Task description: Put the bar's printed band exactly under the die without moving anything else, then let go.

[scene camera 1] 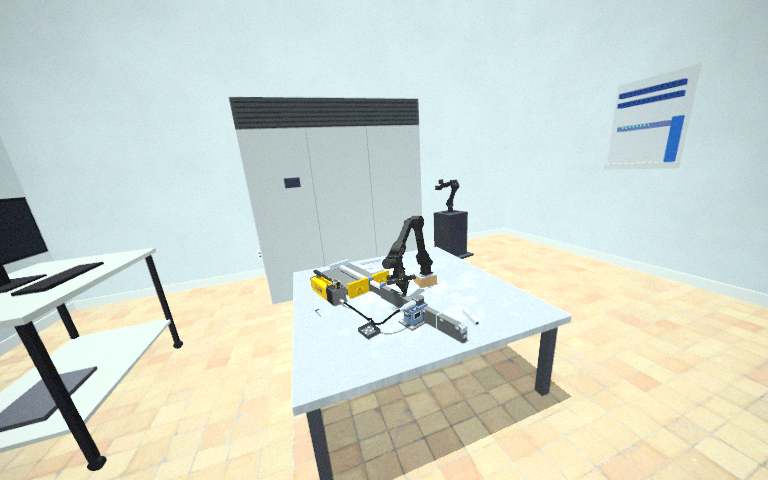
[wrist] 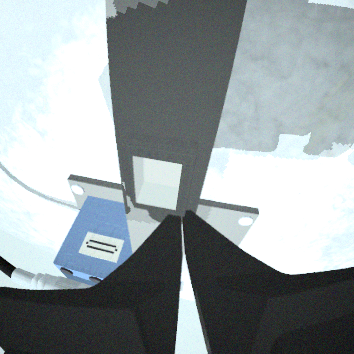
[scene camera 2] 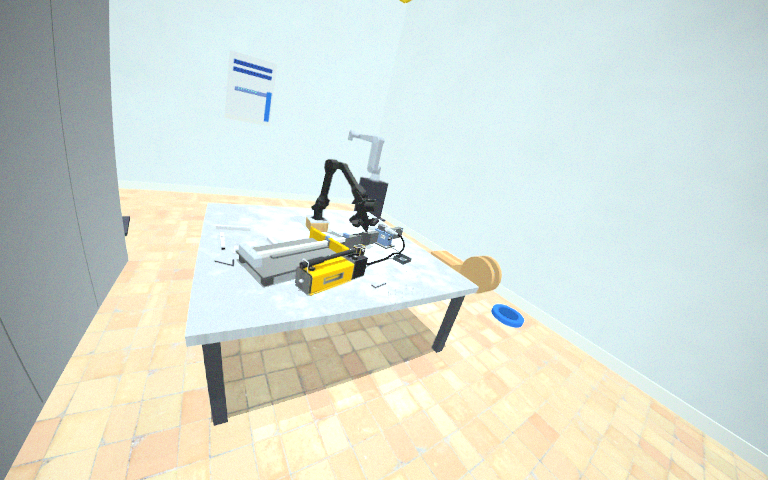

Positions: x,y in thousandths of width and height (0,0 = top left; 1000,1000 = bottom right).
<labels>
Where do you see a long grey bar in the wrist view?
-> At 445,484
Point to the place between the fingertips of the gripper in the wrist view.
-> At 510,620
</labels>
